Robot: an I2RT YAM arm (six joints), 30 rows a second.
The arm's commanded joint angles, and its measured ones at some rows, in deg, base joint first. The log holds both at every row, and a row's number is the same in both.
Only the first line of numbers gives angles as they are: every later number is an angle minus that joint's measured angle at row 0.
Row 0, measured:
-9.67, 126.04, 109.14, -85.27, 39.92, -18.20
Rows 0 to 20, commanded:
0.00, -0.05, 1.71, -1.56, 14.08, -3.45
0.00, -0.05, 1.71, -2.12, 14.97, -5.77
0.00, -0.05, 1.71, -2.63, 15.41, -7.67
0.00, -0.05, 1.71, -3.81, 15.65, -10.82
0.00, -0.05, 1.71, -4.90, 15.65, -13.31
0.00, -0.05, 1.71, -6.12, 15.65, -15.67
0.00, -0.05, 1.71, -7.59, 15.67, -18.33
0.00, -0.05, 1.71, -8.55, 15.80, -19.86
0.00, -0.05, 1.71, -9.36, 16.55, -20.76
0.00, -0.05, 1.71, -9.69, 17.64, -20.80
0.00, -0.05, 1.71, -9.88, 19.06, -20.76
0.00, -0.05, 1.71, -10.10, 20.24, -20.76
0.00, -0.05, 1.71, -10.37, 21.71, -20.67
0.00, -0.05, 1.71, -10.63, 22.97, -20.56
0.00, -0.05, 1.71, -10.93, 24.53, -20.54
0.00, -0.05, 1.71, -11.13, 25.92, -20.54
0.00, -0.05, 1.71, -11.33, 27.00, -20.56
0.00, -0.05, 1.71, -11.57, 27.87, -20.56
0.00, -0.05, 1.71, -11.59, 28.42, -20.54
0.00, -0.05, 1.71, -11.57, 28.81, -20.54
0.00, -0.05, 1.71, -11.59, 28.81, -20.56
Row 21, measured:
0.00, 0.00, 0.05, -11.13, 22.73, -19.40
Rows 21 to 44, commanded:
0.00, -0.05, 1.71, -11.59, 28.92, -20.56
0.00, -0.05, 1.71, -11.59, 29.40, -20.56
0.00, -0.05, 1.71, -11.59, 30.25, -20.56
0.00, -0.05, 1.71, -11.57, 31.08, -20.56
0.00, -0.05, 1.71, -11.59, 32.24, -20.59
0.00, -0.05, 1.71, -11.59, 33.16, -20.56
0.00, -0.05, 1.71, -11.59, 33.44, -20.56
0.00, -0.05, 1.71, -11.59, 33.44, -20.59
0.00, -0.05, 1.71, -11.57, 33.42, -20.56
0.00, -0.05, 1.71, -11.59, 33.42, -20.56
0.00, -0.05, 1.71, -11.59, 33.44, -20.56
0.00, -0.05, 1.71, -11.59, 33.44, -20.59
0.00, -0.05, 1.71, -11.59, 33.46, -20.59
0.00, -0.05, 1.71, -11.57, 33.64, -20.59
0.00, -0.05, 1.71, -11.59, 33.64, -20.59
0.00, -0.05, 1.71, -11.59, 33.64, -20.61
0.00, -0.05, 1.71, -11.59, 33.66, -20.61
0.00, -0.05, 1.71, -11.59, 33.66, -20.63
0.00, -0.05, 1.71, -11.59, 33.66, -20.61
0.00, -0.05, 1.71, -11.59, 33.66, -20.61
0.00, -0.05, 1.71, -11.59, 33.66, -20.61
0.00, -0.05, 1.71, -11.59, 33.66, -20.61
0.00, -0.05, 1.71, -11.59, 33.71, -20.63
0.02, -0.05, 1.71, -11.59, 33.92, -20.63
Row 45, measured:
0.00, 0.00, 0.05, -11.17, 30.43, -19.60
